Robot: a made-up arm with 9 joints. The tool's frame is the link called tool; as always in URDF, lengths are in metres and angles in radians.
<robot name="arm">
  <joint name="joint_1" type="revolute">
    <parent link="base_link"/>
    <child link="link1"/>
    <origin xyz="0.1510 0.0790 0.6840" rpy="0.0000 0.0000 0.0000"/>
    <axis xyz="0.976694 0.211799 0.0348"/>
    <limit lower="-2.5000" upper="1.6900" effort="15" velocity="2.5"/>
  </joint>
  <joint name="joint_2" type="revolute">
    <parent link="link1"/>
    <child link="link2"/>
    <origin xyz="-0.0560 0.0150 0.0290" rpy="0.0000 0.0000 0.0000"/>
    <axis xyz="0 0 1"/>
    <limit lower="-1.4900" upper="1.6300" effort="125" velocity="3"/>
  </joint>
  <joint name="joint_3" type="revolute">
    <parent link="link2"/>
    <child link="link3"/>
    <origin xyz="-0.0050 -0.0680 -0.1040" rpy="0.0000 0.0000 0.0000"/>
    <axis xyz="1 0 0"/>
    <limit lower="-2.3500" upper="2.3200" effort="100" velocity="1.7"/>
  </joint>
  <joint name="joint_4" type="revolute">
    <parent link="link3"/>
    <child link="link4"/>
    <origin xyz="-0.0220 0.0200 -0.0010" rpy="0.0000 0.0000 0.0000"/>
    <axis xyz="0 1 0"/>
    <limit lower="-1.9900" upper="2.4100" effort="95" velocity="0.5"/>
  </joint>
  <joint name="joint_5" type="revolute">
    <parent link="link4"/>
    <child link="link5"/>
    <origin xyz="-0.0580 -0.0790 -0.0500" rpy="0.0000 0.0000 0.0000"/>
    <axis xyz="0 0 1"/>
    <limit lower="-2.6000" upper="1.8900" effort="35" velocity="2.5"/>
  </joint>
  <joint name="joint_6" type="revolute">
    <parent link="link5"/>
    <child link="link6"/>
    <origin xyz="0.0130 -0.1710 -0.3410" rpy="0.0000 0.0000 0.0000"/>
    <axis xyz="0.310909 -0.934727 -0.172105"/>
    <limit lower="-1.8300" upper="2.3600" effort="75" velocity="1.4"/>
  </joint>
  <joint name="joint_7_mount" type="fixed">
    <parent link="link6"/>
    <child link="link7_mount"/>
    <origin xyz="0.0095 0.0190 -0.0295" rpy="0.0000 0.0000 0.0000"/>
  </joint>
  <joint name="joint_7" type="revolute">
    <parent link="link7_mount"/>
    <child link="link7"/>
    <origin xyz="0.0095 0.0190 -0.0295" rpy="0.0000 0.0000 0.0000"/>
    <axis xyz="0 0 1"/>
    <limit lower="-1.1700" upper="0.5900" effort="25" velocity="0.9"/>
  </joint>
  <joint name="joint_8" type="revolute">
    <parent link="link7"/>
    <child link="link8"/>
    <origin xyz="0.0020 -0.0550 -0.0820" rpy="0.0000 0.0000 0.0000"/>
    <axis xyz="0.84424 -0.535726 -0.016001"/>
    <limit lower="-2.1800" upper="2.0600" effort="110" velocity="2.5"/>
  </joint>
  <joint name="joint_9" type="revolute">
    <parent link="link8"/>
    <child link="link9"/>
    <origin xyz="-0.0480 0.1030 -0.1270" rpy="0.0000 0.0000 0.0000"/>
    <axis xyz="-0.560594 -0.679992 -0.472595"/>
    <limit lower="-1.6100" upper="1.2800" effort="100" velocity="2.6"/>
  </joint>
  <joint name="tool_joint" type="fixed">
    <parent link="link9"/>
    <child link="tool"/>
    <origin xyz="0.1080 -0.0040 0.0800" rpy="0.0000 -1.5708 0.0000"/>
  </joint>
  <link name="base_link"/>
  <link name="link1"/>
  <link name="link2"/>
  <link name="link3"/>
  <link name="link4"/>
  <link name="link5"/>
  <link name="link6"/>
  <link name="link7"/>
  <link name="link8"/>
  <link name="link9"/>
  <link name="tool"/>
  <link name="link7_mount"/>
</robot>
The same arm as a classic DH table. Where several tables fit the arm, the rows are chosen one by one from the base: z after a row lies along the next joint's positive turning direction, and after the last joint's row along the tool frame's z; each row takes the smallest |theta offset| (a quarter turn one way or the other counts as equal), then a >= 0, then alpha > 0; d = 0 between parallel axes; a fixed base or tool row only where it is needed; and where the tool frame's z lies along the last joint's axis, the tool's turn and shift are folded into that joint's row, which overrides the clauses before.
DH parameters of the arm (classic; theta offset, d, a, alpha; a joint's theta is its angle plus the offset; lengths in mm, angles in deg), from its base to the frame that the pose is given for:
base (fixed): -77.76 678.3 -45.2 -88.01
joint_1: 0.00 112.8 -26.5 88.01
joint_2: -12.24 -73.2 68.0 -90.00
joint_3: 90.00 -27.0 1.0 -90.00
joint_4: 90.00 -59.0 58.0 -90.00
joint_5: 18.40 -361.9 41.6 -99.91
joint_6: 0.00 138.4 -30.0 99.91
joint_7: 39.20 -145.8 45.4 -90.92
joint_8: -61.53 -61.8 -142.2 -95.82
joint_9: -17.10 -43.7 68.0 -55.90
tool (fixed): 34.80 -79.3 0.0 0.00
Joint limits (deg, base to tool): -143.24..96.83 -85.37..93.39 -134.65..132.93 -114.02..138.08 -148.97..108.29 -104.85..135.22 -67.04..33.80 -124.90..118.03 -92.25..73.34

